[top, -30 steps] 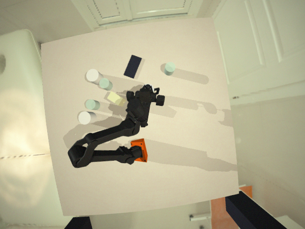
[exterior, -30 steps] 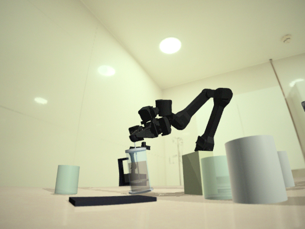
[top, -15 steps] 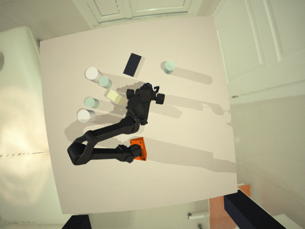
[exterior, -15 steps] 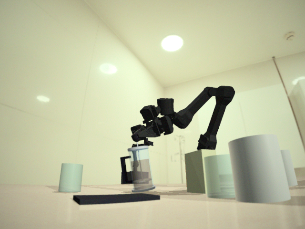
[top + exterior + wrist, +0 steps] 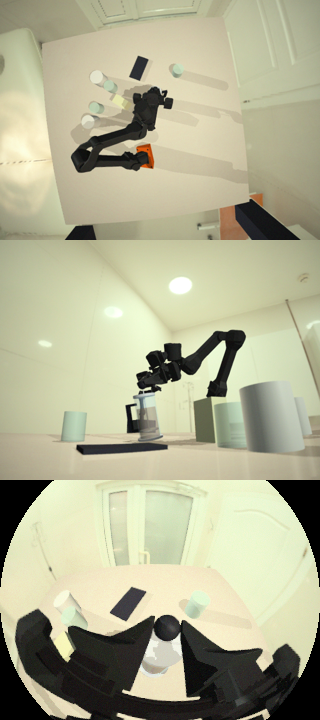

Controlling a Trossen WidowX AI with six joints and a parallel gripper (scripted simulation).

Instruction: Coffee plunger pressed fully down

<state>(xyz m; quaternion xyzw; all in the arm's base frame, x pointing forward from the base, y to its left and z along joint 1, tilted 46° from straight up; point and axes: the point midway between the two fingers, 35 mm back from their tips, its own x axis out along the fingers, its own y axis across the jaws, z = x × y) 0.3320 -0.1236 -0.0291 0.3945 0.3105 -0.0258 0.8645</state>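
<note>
Right now the coffee press is 90 mm below my gripper tip, 20 mm behind it and 10 mm to the right of it. From my gripper tip the other things lie so: pale yellow block: 200 mm to the left, 120 mm below, 30 mm behind; then dark flat slab: 180 mm ahead, 170 mm below, 80 mm to the left.
</note>
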